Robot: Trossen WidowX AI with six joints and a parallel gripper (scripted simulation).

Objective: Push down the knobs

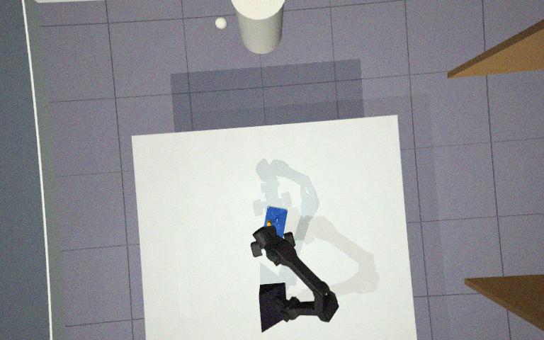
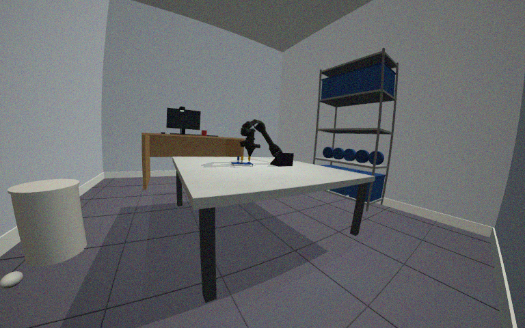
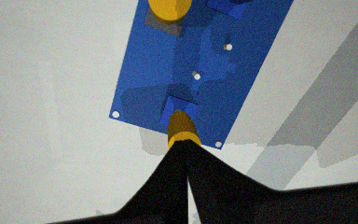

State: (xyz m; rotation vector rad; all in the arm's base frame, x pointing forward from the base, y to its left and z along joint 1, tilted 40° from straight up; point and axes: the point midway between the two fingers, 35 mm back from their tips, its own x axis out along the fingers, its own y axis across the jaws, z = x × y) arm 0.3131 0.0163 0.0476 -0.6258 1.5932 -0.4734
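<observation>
The orange knob lies 20 mm below my gripper tip. Also, from my gripper tip: blue knob (80 mm ahead, 30 mm to the right, 10 mm below).
</observation>
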